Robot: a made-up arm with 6 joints. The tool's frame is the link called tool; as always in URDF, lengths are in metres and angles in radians. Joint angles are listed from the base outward.
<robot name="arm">
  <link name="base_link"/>
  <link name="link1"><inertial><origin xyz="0.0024 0.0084 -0.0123"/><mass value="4.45"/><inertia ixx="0.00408" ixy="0" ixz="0" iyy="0.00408" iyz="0" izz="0.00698"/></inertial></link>
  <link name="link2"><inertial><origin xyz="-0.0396 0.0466 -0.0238"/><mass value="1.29"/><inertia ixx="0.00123" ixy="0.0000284" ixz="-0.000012" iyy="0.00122" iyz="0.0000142" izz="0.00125"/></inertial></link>
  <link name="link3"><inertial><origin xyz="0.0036 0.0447 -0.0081"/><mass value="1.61"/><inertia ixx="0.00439" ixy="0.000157" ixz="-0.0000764" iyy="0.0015" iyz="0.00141" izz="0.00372"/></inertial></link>
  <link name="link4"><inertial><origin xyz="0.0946 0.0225 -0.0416"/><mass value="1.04"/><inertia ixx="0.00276" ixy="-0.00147" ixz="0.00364" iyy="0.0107" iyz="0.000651" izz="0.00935"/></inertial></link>
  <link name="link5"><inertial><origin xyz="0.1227 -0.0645 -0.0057"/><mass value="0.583"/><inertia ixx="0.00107" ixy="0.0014" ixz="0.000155" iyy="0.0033" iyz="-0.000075" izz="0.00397"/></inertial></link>
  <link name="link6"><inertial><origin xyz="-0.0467 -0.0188 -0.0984"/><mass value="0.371"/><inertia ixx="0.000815" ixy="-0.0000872" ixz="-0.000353" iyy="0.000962" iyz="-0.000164" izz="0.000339"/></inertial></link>
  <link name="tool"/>
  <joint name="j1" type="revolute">
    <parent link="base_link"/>
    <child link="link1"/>
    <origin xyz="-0.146 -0.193 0.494" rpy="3.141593 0 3.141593"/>
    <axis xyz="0 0 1"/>
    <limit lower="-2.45" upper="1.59"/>
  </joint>
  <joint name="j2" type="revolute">
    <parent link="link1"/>
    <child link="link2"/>
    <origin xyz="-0.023 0.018 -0.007" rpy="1.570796 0 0"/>
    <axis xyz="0 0 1"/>
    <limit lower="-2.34" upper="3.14"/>
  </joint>
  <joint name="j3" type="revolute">
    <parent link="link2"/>
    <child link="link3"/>
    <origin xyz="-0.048 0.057 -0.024" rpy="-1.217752 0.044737 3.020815"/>
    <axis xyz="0 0 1"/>
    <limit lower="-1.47" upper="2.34"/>
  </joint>
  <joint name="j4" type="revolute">
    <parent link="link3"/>
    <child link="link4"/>
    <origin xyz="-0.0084 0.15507 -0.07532" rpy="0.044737 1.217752 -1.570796"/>
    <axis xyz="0 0 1"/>
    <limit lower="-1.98" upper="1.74"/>
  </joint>
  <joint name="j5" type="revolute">
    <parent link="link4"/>
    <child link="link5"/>
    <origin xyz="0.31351 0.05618 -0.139" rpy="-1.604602 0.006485 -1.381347"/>
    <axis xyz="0 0 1"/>
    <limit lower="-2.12" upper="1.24"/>
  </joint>
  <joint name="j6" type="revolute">
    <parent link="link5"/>
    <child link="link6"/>
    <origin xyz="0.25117 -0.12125 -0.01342" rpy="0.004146 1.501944 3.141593"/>
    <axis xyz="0 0 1"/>
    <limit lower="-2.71" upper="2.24"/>
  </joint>
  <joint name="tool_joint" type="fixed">
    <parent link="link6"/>
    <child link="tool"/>
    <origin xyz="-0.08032 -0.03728 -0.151" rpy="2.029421 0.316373 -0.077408"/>
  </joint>
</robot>
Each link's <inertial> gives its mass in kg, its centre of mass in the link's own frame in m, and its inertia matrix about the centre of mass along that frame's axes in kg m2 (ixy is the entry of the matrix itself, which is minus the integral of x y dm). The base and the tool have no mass. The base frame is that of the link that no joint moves.
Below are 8 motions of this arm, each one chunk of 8 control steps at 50 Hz.
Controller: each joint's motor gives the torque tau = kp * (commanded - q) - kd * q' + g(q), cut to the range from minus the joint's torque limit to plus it. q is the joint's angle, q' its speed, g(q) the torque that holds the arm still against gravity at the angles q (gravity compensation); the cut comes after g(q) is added. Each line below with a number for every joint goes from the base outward.
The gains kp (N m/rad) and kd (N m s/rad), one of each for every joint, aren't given. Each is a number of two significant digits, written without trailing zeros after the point. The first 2 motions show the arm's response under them.
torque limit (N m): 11 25 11 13 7 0.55
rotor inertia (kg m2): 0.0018 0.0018 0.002 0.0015 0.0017 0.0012
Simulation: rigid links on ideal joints. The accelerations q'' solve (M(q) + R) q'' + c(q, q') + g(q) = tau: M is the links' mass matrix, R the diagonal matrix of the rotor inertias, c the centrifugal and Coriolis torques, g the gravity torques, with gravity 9.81 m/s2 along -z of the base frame. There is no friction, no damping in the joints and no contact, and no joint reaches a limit. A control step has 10 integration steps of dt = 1/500 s. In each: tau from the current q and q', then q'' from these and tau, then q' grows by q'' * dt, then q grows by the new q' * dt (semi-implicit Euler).
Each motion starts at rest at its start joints. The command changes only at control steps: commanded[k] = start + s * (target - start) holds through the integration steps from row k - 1 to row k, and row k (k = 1, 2, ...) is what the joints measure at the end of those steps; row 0 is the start. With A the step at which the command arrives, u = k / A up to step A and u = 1 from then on. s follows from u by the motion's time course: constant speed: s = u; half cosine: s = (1 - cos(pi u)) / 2; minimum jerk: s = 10 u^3 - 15 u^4 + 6 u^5; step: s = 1 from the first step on.
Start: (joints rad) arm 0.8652 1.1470 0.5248 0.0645 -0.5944 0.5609
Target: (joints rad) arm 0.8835 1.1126 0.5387 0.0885 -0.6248 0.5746
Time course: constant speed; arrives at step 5
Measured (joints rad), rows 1 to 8:
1: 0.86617 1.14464 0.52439 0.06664 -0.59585 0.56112
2: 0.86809 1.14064 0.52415 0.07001 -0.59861 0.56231
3: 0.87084 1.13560 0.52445 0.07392 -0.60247 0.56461
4: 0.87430 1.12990 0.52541 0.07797 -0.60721 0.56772
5: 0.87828 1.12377 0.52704 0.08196 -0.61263 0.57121
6: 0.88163 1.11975 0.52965 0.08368 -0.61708 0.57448
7: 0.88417 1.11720 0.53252 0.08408 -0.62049 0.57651
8: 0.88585 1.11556 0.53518 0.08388 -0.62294 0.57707
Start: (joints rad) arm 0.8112 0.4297 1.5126 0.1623 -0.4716 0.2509
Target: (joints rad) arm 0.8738 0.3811 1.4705 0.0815 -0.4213 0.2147
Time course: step
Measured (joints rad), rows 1 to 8:
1: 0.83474 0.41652 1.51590 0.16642 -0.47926 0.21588
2: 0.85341 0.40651 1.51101 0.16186 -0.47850 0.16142
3: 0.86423 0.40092 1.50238 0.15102 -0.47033 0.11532
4: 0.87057 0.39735 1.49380 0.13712 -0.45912 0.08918
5: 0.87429 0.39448 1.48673 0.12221 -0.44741 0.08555
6: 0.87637 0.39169 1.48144 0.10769 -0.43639 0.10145
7: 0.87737 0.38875 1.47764 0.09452 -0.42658 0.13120
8: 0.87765 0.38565 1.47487 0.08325 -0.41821 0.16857
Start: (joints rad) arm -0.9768 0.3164 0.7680 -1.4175 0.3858 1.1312
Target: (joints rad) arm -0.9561 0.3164 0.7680 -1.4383 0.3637 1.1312
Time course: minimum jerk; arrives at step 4
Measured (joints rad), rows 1 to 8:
1: -0.97601 0.31636 0.76850 -1.41778 0.38540 1.13029
2: -0.97220 0.31633 0.77080 -1.41930 0.38322 1.12590
3: -0.96580 0.31672 0.77416 -1.42231 0.37856 1.11864
4: -0.96034 0.31757 0.77616 -1.42547 0.37299 1.11348
5: -0.95737 0.31832 0.77625 -1.42776 0.36835 1.11301
6: -0.95617 0.31866 0.77532 -1.42937 0.36528 1.11606
7: -0.95584 0.31862 0.77414 -1.43072 0.36361 1.12064
8: -0.95584 0.31830 0.77301 -1.43204 0.36290 1.12529

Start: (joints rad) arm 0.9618 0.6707 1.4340 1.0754 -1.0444 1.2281
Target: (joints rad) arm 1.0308 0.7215 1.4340 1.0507 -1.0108 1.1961
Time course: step
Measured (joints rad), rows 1 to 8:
1: 0.97733 0.67752 1.44464 1.08837 -1.03549 1.22356
2: 0.99744 0.68949 1.45732 1.09346 -1.03329 1.20614
3: 1.01353 0.70226 1.46506 1.08929 -1.03449 1.18730
4: 1.02472 0.71278 1.46696 1.08053 -1.03443 1.17342
5: 1.03168 0.71990 1.46388 1.07045 -1.03145 1.16639
6: 1.03553 0.72381 1.45729 1.06087 -1.02586 1.16576
7: 1.03736 0.72530 1.44879 1.05266 -1.01883 1.17011
8: 1.03802 0.72529 1.43974 1.04607 -1.01167 1.17776

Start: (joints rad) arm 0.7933 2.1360 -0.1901 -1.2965 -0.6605 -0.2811
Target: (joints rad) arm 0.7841 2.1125 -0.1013 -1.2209 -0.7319 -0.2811
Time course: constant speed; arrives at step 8
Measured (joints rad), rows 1 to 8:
1: 0.79249 2.13448 -0.18976 -1.29496 -0.66148 -0.27863
2: 0.79088 2.13207 -0.18875 -1.29231 -0.66387 -0.27246
3: 0.78880 2.12921 -0.18698 -1.28876 -0.66762 -0.26348
4: 0.78657 2.12614 -0.18440 -1.28437 -0.67248 -0.25316
5: 0.78446 2.12300 -0.18094 -1.27913 -0.67824 -0.24276
6: 0.78259 2.11988 -0.17652 -1.27303 -0.68472 -0.23321
7: 0.78100 2.11682 -0.17102 -1.26607 -0.69184 -0.22508
8: 0.77969 2.11385 -0.16434 -1.25829 -0.69955 -0.21874

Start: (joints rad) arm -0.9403 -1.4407 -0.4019 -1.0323 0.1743 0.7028
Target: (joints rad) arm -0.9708 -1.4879 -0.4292 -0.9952 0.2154 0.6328
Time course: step
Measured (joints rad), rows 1 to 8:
1: -0.94329 -1.45281 -0.40485 -1.02756 0.17493 0.68748
2: -0.95232 -1.46675 -0.40708 -1.02673 0.18177 0.66458
3: -0.96130 -1.47817 -0.40817 -1.02509 0.19212 0.64884
4: -0.96796 -1.48563 -0.40900 -1.02138 0.20251 0.64207
5: -0.97205 -1.48938 -0.41036 -1.01598 0.21071 0.64108
6: -0.97417 -1.49043 -0.41257 -1.00976 0.21600 0.64202
7: -0.97508 -1.48988 -0.41555 -1.00354 0.21868 0.64225
8: -0.97535 -1.48862 -0.41901 -0.99790 0.21953 0.64075

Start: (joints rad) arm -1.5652 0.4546 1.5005 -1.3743 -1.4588 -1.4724
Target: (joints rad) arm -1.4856 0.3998 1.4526 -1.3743 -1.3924 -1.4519
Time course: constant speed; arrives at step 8
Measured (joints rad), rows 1 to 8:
1: -1.56149 0.45315 1.50249 -1.37216 -1.45789 -1.47589
2: -1.55445 0.45064 1.50544 -1.36898 -1.45620 -1.48301
3: -1.54583 0.44724 1.50824 -1.36569 -1.45319 -1.49155
4: -1.53655 0.44301 1.51025 -1.36282 -1.44868 -1.49981
5: -1.52695 0.43805 1.51114 -1.36067 -1.44280 -1.50662
6: -1.51711 0.43244 1.51071 -1.35936 -1.43576 -1.51118
7: -1.50708 0.42627 1.50887 -1.35889 -1.42779 -1.51296
8: -1.49689 0.41965 1.50561 -1.35920 -1.41909 -1.51167

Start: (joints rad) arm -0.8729 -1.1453 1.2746 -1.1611 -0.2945 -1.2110
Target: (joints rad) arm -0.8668 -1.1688 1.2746 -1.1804 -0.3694 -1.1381
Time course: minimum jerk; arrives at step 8
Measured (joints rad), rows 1 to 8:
1: -0.87286 -1.14535 1.27460 -1.16116 -0.29468 -1.21063
2: -0.87263 -1.14576 1.27459 -1.16157 -0.29597 -1.20811
3: -0.87202 -1.14702 1.27451 -1.16266 -0.29986 -1.20098
4: -0.87101 -1.14955 1.27428 -1.16458 -0.30744 -1.18819
5: -0.86971 -1.15333 1.27386 -1.16719 -0.31861 -1.17130
6: -0.86837 -1.15786 1.27329 -1.17011 -0.33187 -1.15415
7: -0.86727 -1.16229 1.27266 -1.17283 -0.34489 -1.14130
8: -0.86656 -1.16583 1.27211 -1.17497 -0.35551 -1.13568

